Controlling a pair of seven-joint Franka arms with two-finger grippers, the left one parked.
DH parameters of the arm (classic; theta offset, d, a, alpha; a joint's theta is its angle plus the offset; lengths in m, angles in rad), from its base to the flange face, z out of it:
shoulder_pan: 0 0.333 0 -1.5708
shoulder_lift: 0 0 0 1.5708
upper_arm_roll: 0 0.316 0.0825 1.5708
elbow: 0 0 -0.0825 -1.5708
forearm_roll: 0 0.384 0 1.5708
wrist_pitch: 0 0 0.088 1.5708
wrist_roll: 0 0.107 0 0
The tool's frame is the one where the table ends.
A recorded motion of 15 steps. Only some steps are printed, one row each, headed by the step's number.
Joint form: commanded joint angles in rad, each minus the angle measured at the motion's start. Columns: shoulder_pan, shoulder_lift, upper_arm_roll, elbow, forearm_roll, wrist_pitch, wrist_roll.
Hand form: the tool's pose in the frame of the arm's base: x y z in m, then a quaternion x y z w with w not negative. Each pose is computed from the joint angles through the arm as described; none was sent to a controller.
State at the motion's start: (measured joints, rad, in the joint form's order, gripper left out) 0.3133 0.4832 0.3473 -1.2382 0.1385 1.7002 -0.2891
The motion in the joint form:
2: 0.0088 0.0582 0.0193 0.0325 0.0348 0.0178 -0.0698
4: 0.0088 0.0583 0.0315 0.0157 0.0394 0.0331 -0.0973
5: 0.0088 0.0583 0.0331 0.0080 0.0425 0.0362 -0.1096
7: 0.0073 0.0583 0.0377 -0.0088 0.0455 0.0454 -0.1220
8: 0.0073 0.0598 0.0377 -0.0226 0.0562 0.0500 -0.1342
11: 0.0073 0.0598 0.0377 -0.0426 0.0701 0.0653 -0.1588
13: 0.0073 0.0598 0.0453 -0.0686 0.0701 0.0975 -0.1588
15: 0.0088 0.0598 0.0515 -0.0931 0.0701 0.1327 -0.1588
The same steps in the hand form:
2: 0.5747 0.4118 0.4885 -0.86987 -0.46018 0.02567 0.17579
4: 0.5700 0.4181 0.4832 -0.86091 -0.47485 0.02484 0.18094
5: 0.5687 0.4192 0.4801 -0.85758 -0.48013 0.02629 0.18259
7: 0.5664 0.4211 0.4736 -0.85408 -0.48540 0.02918 0.18462
8: 0.5647 0.4223 0.4668 -0.85095 -0.48874 0.03405 0.18936
11: 0.5629 0.4240 0.4591 -0.84522 -0.49603 0.03498 0.19579
13: 0.5600 0.4284 0.4502 -0.84501 -0.49601 0.03239 0.19720
15: 0.5571 0.4331 0.4422 -0.84496 -0.49589 0.02769 0.19841

